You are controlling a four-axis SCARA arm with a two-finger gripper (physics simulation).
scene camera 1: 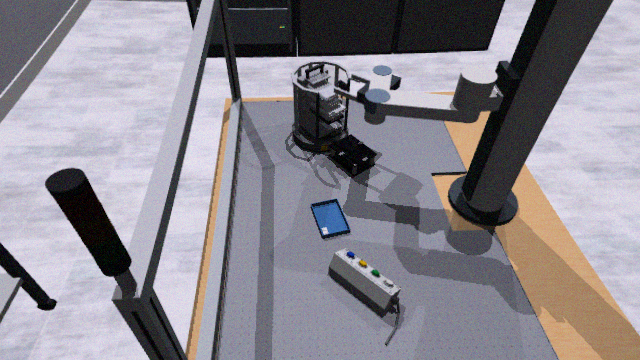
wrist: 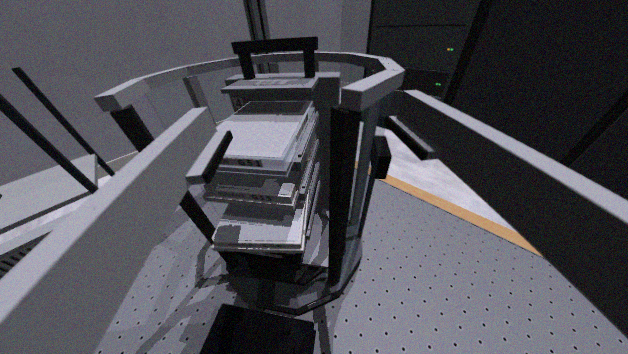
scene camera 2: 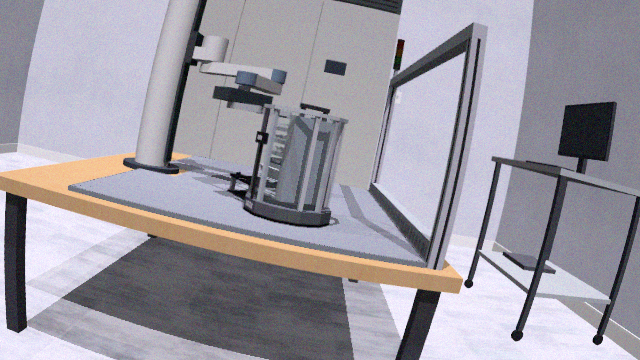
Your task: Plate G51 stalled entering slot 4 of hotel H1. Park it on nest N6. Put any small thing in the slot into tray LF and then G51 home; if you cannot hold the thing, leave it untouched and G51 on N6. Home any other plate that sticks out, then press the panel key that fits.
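Frame: origin at the arm's base, x back, y left, z down, level; centimetres.
Seen in the pictures: gripper, fingertip midpoint: (scene camera 1: 343,82) (wrist: 309,113); arm's base, origin of the base link: (scene camera 1: 481,200) (scene camera 2: 150,167).
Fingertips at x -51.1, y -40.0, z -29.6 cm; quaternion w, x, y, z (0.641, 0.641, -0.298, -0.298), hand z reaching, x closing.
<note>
Offsets run from my fingertips to a thing's top centre. "spot": to the spot under its first point.
Plate G51 {dx -7.5, dy -0.6, dz +2.6 cm} (wrist: 260,137) (scene camera 1: 326,92), pale under a clear lid, sticks out of the upper part of the round hotel {dx -8.5, dy -2.9, dz -3.6 cm} (wrist: 343,200) (scene camera 1: 306,115) (scene camera 2: 290,214). Its label is blurred. Plate G15 {dx -7.4, dy -0.6, dz +6.1 cm} (wrist: 240,192) lies below it, with a small pale square {spot: dx -1.4, dy +1.8, dz +6.1 cm} (wrist: 286,189) at its front right corner. My gripper (wrist: 309,113) (scene camera 1: 342,86) (scene camera 2: 270,107) is open and empty at the hotel's upper front. Its left fingertip overlaps G51's left edge in the wrist view; its right one is well right of the plates. Any small thing inside the slot is hidden.
Another plate {dx -5.8, dy +1.2, dz +9.2 cm} (wrist: 275,232) is lower in the stack. A black nest {dx +3.5, dy +15.3, dz +21.3 cm} (scene camera 1: 354,155) (wrist: 260,332) stands before the hotel. A blue tray {dx -8.7, dy +47.1, dz +26.6 cm} (scene camera 1: 331,215) and a key panel {dx -0.4, dy +74.7, dz +19.9 cm} (scene camera 1: 357,285) with blue, yellow, green and white keys are nearer scene camera 1. A framed guard (scene camera 2: 457,150) borders the table.
</note>
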